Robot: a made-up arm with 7 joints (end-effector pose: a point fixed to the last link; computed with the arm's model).
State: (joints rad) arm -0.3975 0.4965 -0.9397 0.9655 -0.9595 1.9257 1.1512
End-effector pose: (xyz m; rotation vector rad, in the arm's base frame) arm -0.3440 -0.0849 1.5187 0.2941 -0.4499 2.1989
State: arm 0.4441 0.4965 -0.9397 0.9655 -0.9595 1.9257 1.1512
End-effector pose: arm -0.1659 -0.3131 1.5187 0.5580 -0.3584 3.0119
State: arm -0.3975 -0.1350 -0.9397 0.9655 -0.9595 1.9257 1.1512
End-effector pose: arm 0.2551 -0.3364 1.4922 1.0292 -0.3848 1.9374
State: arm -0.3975 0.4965 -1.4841 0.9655 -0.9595 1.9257 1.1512
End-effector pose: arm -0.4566 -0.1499 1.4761 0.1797 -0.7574 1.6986
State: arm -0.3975 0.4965 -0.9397 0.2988 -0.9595 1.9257 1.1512
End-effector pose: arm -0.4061 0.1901 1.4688 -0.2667 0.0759 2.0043
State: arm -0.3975 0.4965 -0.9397 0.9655 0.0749 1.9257 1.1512
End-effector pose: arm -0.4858 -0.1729 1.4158 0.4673 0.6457 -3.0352
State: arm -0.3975 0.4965 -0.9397 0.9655 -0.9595 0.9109 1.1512
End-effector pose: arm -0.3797 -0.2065 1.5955 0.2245 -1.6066 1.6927
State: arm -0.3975 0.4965 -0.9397 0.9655 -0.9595 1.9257 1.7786
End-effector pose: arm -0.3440 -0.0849 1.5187 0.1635 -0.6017 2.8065
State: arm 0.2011 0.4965 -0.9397 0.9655 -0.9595 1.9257 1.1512
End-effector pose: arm -0.2363 -0.2640 1.5187 0.4761 -0.3949 2.7788
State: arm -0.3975 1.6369 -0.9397 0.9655 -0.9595 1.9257 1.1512
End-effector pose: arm -1.0357 0.2055 0.6731 -1.1387 -0.4775 2.2279
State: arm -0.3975 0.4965 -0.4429 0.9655 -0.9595 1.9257 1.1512
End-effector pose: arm -0.2771 0.0201 1.5301 0.4014 -0.0949 2.6189
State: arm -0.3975 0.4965 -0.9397 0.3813 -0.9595 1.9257 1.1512
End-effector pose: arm -0.4029 0.1576 1.4842 -0.2002 0.0127 2.0372
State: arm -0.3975 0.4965 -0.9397 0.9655 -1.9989 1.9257 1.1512
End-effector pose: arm -0.1560 -0.1397 1.4975 0.7768 -0.2336 1.2263
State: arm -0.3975 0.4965 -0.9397 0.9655 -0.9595 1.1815 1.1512
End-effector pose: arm -0.3644 -0.1691 1.5879 0.2487 -1.3167 1.8697
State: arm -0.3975 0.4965 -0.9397 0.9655 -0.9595 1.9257 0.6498
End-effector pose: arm -0.3440 -0.0849 1.5187 0.3632 -0.3323 1.7093
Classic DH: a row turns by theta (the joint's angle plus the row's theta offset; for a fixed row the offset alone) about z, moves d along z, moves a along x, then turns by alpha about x. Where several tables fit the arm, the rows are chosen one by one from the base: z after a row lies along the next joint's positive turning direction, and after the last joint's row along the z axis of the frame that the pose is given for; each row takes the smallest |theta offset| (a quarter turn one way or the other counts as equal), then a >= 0, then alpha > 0; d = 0 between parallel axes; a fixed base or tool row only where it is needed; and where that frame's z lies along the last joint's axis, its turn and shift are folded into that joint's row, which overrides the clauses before.
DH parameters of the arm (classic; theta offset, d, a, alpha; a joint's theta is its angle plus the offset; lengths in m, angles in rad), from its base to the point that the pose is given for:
joint 1: 0 0.511 0 1.5708
joint 2: 0 0.103 0 -1.5708
joint 3: 0 0.628 0.032 -1.5708
joint 4: 0 0.075 -0.022 1.5708
joint 5: 0 0.414 0 1.5708
joint 6: 1.5708 0.131 0.151 1.5708
joint 7: 0 0.021 0 0

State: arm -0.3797 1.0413 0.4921 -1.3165 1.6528 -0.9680 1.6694
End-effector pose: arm -0.9326 0.2628 0.5347 1.4272 1.2974 2.4630
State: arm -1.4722 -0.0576 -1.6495 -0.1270 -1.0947 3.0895 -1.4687
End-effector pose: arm 0.0551 -0.0975 1.3775 -0.4982 2.0030 -1.8819
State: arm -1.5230 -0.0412 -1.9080 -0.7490 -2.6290 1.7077 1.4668
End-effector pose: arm 0.0306 -0.3588 1.4601 -0.1972 0.6837 -1.4091
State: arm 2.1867 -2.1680 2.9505 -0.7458 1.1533 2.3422 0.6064
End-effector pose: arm -0.3397 0.5547 -0.1322 0.7946 -2.5456 0.4582
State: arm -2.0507 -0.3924 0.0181 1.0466 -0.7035 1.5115 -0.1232
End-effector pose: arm -0.3365 -0.5909 1.3567 1.2033 -0.8751 0.2046
